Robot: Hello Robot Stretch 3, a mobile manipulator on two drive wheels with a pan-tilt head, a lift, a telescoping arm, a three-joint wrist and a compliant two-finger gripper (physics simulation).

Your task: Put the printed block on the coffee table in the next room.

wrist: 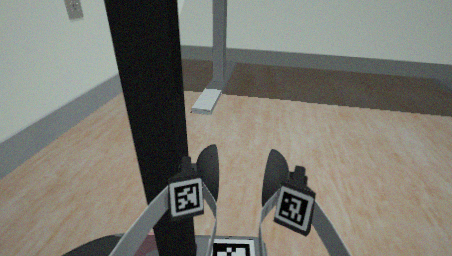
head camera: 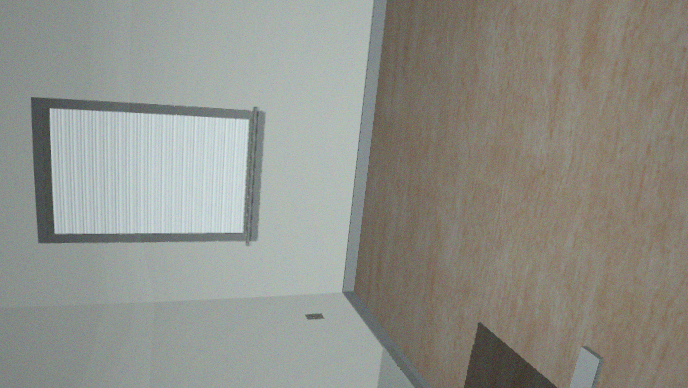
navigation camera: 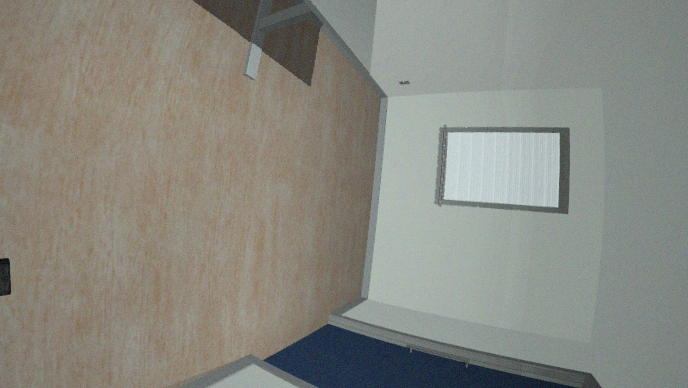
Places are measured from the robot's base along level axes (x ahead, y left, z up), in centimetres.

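Where they show: gripper, fingertip midpoint: [wrist: 241,165].
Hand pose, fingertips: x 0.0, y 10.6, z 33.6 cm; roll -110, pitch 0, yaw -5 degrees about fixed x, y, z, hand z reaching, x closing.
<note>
After its pixels a point has its place.
My gripper [wrist: 241,165] {x 0.0, y 10.6, z 33.5 cm} is open in the wrist view, with both dark fingertips apart and wood floor showing between them. It holds nothing. The printed block does not show in the head, navigation or wrist view. No coffee table top shows either. A pale flat foot [head camera: 586,368] [navigation camera: 253,61] [wrist: 206,101] lies on the floor. A grey upright post [navigation camera: 260,25] {x 114.4, y 93.6, z 4.1 cm} [wrist: 219,45] {x -5.4, y 111.8, z 20.3 cm} rises from it beside a dark shadow. What the post belongs to is not shown.
A window [head camera: 150,170] {x 314.4, y 14.7, z 144.9 cm} [navigation camera: 502,170] {x 314.4, y 14.3, z 145.2 cm} is in the pale wall. A dark blue surface [navigation camera: 370,357] {x 176.2, y -135.7, z 59.7 cm} stands within a door-like frame in the navigation view. A black upright column [wrist: 150,100] {x -6.6, y 11.6, z 38.4 cm} crosses the wrist view. A small dark object [navigation camera: 4,276] is at the navigation view's left edge.
</note>
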